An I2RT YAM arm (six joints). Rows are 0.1 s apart.
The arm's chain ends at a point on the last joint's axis. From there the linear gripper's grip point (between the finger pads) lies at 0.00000 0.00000 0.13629 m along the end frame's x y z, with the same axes.
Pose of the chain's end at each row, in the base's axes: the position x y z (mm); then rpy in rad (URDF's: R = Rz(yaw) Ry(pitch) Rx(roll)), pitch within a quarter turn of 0, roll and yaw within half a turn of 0:
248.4 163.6 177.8 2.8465 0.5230 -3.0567
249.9 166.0 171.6 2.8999 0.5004 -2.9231
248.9 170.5 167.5 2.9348 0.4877 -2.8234
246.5 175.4 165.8 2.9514 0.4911 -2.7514
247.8 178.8 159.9 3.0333 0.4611 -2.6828
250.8 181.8 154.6 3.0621 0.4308 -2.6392
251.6 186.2 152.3 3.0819 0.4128 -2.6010
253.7 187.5 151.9 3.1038 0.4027 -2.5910
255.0 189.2 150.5 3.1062 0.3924 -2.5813
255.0 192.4 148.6 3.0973 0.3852 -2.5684
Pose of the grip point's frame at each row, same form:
309.9 208.6 64.8 2.8465 0.5230 -3.0567
304.8 211.6 55.5 2.8999 0.5004 -2.9231
299.5 216.6 49.7 2.9348 0.4877 -2.8234
295.1 223.2 47.8 2.9514 0.4911 -2.7514
295.3 218.7 38.6 3.0333 0.4611 -2.6828
295.3 218.6 31.2 3.0621 0.4308 -2.6392
294.2 221.3 27.7 3.0819 0.4128 -2.6010
296.5 219.8 26.6 3.1038 0.4027 -2.5910
296.6 221.0 24.6 3.1062 0.3924 -2.5813
294.7 225.2 22.4 3.0973 0.3852 -2.5684

